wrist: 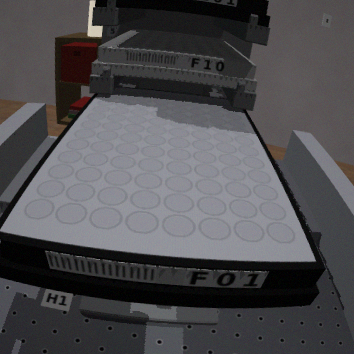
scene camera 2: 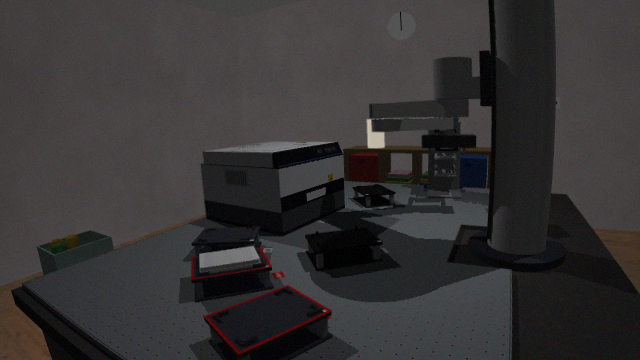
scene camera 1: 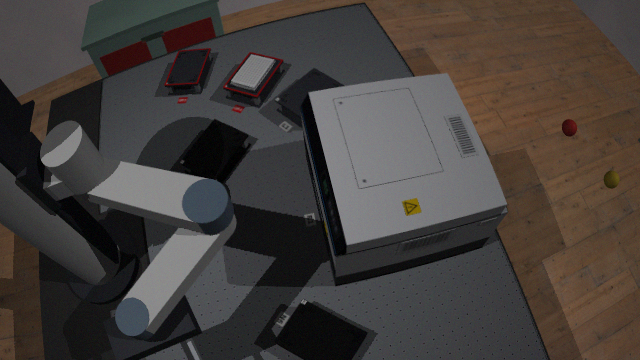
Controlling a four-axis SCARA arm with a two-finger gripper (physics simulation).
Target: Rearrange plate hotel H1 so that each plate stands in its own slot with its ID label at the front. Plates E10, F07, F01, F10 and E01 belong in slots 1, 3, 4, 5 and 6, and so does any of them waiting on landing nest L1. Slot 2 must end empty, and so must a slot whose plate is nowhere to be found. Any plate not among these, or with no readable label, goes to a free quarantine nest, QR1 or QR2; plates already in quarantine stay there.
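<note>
My gripper is shut on plate F01, a black plate with a white top, level, its label facing the camera. Its far end reaches into hotel H1, directly below grey plate F10. Whether it rests on its supports is hidden. Above F10, a black plate shows part of a label ending in "01". Lower slots are hidden. A white plate sits on one red-rimmed quarantine nest; the other red-rimmed nest is empty. Landing nest L1 shows no plate.
A large white instrument stands on the table. Black nests stand near the arm and nearer the hotel. The arm's column rises at the right of scene view 2.
</note>
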